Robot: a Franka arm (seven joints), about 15 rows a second.
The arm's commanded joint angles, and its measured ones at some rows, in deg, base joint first. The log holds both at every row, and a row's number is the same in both.
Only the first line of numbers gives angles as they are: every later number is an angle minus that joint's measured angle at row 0.
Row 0, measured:
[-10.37 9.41 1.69 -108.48 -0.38 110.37 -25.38]
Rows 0 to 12, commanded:
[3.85 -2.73 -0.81 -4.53 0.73 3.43 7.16]
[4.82 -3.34 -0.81 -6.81 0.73 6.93 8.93]
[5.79 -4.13 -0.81 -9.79 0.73 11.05 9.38]
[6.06 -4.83 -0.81 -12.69 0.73 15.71 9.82]
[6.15 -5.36 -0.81 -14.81 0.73 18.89 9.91]
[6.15 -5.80 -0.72 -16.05 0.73 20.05 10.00]
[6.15 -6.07 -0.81 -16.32 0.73 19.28 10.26]
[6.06 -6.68 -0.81 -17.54 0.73 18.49 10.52]
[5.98 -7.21 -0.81 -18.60 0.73 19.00 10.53]
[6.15 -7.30 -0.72 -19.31 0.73 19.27 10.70]
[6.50 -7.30 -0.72 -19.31 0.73 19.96 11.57]
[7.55 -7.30 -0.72 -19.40 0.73 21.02 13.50]
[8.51 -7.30 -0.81 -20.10 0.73 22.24 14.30]
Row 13, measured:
[6.01 -5.22 -0.30 -17.07 0.00 19.06 11.47]
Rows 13 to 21, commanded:
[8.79 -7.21 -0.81 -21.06 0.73 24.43 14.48]
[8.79 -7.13 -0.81 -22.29 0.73 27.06 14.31]
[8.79 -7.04 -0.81 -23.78 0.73 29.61 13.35]
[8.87 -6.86 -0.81 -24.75 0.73 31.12 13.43]
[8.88 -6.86 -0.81 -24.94 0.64 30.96 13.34]
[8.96 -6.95 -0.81 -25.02 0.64 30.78 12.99]
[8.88 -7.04 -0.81 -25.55 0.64 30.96 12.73]
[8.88 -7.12 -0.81 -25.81 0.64 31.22 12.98]
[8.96 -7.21 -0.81 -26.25 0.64 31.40 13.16]
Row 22, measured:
[8.36 -5.38 -0.39 -23.78 0.00 29.56 13.34]
